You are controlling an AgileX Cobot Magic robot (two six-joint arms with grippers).
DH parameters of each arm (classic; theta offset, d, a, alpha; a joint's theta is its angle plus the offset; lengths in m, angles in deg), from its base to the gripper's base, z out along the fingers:
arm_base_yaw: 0 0.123 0 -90
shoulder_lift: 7.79 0 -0.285 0
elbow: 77.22 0 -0.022 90
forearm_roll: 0 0.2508 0 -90
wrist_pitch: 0 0 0.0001 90
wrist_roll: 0 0.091 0 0
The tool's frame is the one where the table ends.
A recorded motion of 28 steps. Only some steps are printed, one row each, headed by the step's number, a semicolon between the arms.
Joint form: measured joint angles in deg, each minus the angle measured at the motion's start. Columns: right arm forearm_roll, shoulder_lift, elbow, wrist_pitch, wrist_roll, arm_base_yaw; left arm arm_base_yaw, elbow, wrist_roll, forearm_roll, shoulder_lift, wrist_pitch.
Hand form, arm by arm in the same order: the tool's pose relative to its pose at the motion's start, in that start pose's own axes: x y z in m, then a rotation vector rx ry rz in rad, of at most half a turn. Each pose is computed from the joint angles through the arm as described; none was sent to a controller.
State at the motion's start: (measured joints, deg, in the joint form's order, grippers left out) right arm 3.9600 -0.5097 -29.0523 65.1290 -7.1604 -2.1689; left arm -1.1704 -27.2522 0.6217 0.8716 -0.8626 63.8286
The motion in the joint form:
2: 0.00 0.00 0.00 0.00 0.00 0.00; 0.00 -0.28 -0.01 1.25 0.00 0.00
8: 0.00 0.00 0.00 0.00 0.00 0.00; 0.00 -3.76 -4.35 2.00 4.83 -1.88
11: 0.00 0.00 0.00 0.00 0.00 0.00; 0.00 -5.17 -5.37 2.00 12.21 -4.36
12: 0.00 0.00 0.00 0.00 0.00 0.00; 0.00 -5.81 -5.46 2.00 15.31 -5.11
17: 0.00 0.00 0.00 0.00 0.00 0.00; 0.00 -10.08 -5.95 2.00 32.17 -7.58
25: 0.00 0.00 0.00 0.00 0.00 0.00; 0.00 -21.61 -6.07 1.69 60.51 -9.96
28: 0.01 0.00 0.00 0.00 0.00 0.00; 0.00 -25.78 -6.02 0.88 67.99 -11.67
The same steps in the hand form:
2: 0.0000 0.0000 0.0000 0.0000 0.0000 0.0000; -0.0009 0.0018 -0.0012 -0.0197 -0.0047 0.0093
8: 0.0000 0.0000 0.0000 0.0000 0.0000 0.0000; -0.0219 0.0032 -0.0044 -0.0304 -0.0150 -0.0595
11: 0.0000 0.0000 0.0000 0.0000 0.0000 0.0000; -0.0406 0.0033 0.0095 -0.0304 0.0457 -0.0736
12: 0.0000 0.0000 0.0000 0.0000 0.0000 0.0000; -0.0478 0.0033 0.0161 -0.0307 0.0755 -0.0738
17: 0.0000 0.0000 0.0000 0.0000 0.0000 0.0000; -0.0823 0.0032 0.0575 -0.0339 0.2519 -0.0753
25: 0.0000 0.0000 0.0000 0.0000 0.0000 0.0000; -0.1323 0.0023 0.1482 -0.0349 0.5039 -0.0719
28: 0.0000 0.0000 0.0000 -0.0002 0.0000 0.0001; -0.1455 0.0011 0.1779 -0.0257 0.5324 -0.0807

